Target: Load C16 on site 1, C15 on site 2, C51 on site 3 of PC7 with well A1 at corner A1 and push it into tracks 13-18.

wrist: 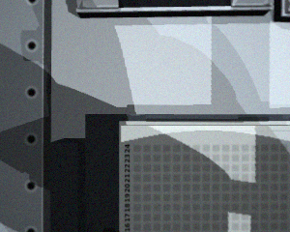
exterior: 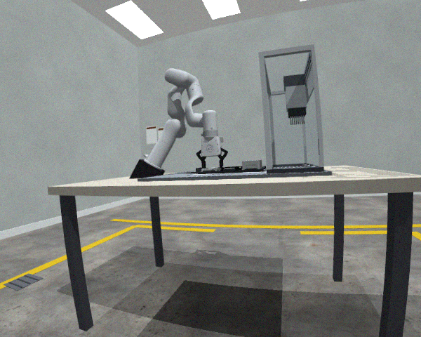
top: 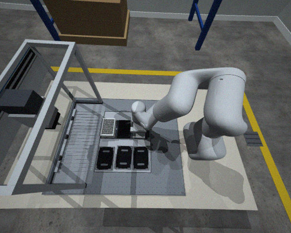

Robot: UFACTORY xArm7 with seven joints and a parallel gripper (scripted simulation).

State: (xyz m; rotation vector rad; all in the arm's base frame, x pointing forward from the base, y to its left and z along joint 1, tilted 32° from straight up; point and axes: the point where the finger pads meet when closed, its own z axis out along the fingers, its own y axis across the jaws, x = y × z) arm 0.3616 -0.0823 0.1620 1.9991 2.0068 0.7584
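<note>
My hand is 13 cm to the right of the small white corner mark, 4 cm short of it and 2 cm above it. From my hand the other things lie so: dark carrier PC7: 10 cm ahead, 2 cm below, 1 cm to the left; black 96-well plate C15: 10 cm ahead, 1 cm to the left, 1 cm below; white 384-well plate C16: 21 cm ahead, 1 cm to the left.
</note>
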